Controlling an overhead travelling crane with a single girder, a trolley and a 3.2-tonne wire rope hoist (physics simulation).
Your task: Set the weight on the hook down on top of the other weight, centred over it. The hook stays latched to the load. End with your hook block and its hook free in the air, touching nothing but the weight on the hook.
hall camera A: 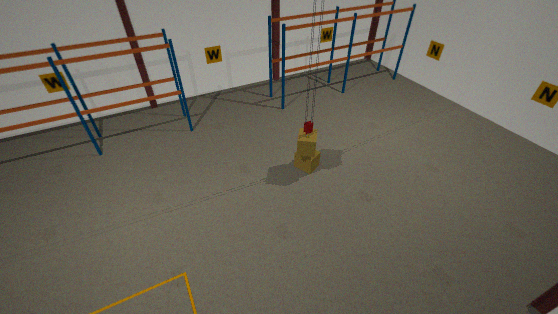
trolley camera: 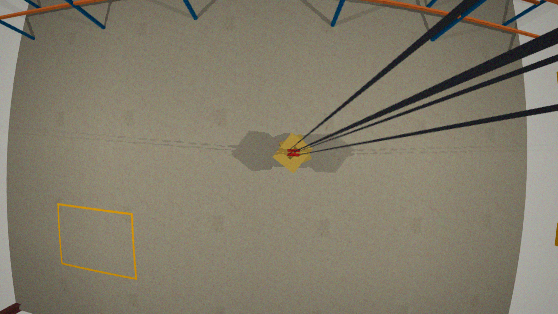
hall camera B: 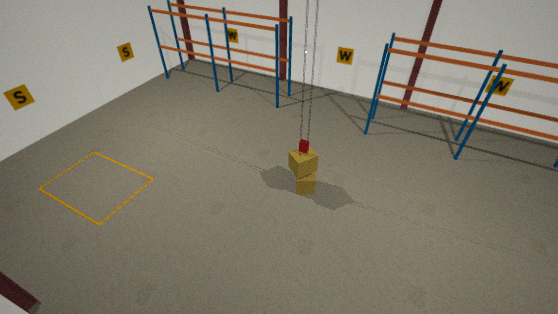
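Note:
My red hook block (hall camera A: pixel 308 127) (hall camera B: pixel 304 146) (trolley camera: pixel 293 152) hangs on its ropes right above the upper yellow weight (hall camera A: pixel 306 145) (hall camera B: pixel 303 163) (trolley camera: pixel 293 165), and its hook is latched to it. The upper weight is level and turned relative to the lower yellow weight (hall camera A: pixel 307 163) (hall camera B: pixel 306 185), which stands on the floor. The upper weight is over the lower one, very close to its top; whether they touch cannot be told. In hall camera B it sits slightly left of the lower weight. In the trolley camera it hides most of the lower weight.
Blue and orange racks stand along the W wall, one with a blue post (hall camera A: pixel 283 65) (hall camera B: pixel 277 65) and another with a slanting blue post (hall camera A: pixel 75 106) (hall camera B: pixel 480 111). A yellow outlined square (hall camera A: pixel 140 292) (hall camera B: pixel 124 165) (trolley camera: pixel 95 209) is marked on the floor, well away from the weights.

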